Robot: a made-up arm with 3 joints.
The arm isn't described. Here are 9 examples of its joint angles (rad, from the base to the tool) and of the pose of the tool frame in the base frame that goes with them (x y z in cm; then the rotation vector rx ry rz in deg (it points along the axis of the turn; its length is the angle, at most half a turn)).
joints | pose
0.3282 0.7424 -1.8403 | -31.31 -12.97 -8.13 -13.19 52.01 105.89
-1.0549 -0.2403 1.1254 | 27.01 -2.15 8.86 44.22 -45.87 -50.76
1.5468 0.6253 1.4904 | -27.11 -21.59 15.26 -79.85 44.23 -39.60
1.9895 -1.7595 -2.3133 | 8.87 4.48 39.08 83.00 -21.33 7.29
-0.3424 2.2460 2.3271 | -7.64 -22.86 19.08 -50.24 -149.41 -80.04
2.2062 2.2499 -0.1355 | -12.83 -38.74 29.30 -62.88 68.15 135.23
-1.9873 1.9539 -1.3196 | 28.68 -36.09 13.32 -83.36 -12.06 -46.76
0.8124 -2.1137 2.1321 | -7.57 5.97 17.50 -37.10 -135.87 96.10
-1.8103 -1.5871 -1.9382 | 3.24 6.18 -2.77 32.62 107.15 -107.04
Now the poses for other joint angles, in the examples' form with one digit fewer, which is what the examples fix.
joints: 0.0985 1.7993 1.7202
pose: -0.1 -29.0 12.1 -76.1 -81.7 -63.6
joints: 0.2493 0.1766 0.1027
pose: -6.7 3.4 -13.8 -10.8 13.7 -4.6
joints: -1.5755 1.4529 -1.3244
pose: 34.4 -27.3 2.3 -88.6 -16.5 -6.0
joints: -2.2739 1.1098 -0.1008
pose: 29.6 -18.9 42.9 -38.0 -111.0 -67.2
